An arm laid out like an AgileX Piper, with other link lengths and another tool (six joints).
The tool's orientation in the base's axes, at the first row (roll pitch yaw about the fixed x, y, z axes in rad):
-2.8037, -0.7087, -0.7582
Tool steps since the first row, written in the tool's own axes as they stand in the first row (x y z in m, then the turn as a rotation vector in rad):
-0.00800, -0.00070, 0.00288, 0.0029, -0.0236, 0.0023
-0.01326, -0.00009, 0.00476, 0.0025, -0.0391, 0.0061
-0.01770, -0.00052, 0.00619, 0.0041, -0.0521, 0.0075
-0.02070, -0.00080, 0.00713, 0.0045, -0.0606, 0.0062
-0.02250, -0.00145, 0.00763, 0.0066, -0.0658, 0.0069
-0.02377, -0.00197, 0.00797, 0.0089, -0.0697, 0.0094
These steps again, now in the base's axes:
-0.00212, 0.00424, -0.00709, 0.0148, 0.0177, 0.0062
-0.00406, 0.00613, -0.01202, 0.0247, 0.0302, 0.0071
-0.00533, 0.00855, -0.01582, 0.0330, 0.0399, 0.0104
-0.00621, 0.01018, -0.01838, 0.0365, 0.0470, 0.0137
-0.00655, 0.01157, -0.01974, 0.0407, 0.0501, 0.0159
-0.00676, 0.01260, -0.02068, 0.0455, 0.0517, 0.0166

